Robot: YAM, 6 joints.
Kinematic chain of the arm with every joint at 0, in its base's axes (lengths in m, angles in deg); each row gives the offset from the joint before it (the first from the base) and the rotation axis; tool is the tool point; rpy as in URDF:
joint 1: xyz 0 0 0.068 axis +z
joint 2: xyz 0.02 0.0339 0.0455 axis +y
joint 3: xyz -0.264 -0.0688 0 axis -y
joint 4: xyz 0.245 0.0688 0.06 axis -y
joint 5: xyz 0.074 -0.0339 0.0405 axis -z
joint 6: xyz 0.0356 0 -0.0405 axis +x
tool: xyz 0 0 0 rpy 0 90 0
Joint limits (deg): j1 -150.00..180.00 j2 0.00..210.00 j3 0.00..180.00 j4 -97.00..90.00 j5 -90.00..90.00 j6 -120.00..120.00
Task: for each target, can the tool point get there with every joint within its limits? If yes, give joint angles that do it. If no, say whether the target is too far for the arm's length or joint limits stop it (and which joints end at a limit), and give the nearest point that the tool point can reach.
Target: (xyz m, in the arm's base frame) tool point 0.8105 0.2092 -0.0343
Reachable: no: too far | nearest point 0.6157 0.1589 0.0021 | short by 0.204 m
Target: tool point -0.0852 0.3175 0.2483
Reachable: yes | joints 107.13 90.15 39.77 61.77 19.88 86.91
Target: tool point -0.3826 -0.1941 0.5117
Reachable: yes | joints 22.75 35.54 149.10 37.60 60.54 40.88
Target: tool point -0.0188 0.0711 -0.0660
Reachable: yes | joints 77.07 161.15 16.60 26.09 -73.81 -22.12
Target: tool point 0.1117 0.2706 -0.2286
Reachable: yes | joints 61.17 183.77 71.28 53.77 -66.48 -33.87
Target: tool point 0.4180 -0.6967 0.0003
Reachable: no: too far | nearest point 0.3290 -0.5484 0.0250 | short by 0.175 m
